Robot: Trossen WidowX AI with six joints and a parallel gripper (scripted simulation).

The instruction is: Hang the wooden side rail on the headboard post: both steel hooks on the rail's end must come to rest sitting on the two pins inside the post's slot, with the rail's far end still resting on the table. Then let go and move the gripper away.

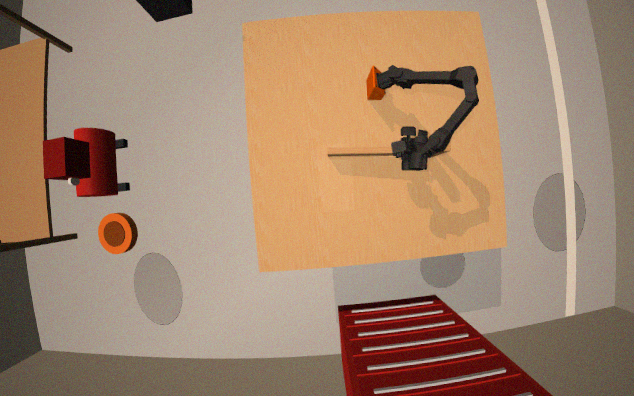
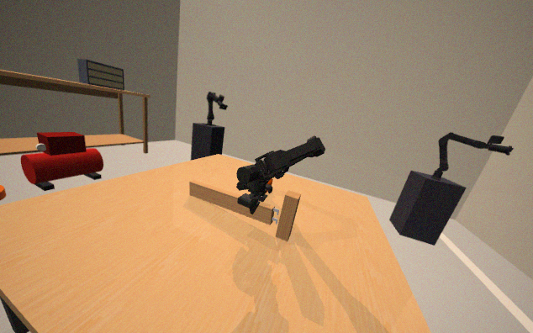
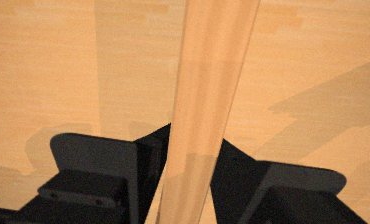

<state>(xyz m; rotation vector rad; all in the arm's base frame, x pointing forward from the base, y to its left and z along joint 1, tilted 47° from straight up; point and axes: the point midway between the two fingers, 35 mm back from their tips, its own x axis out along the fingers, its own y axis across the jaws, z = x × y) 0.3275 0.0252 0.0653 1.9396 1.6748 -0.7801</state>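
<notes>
The headboard post lies 10 mm ahead of my gripper tip, 140 mm to the left of it and 40 mm above it.
</notes>
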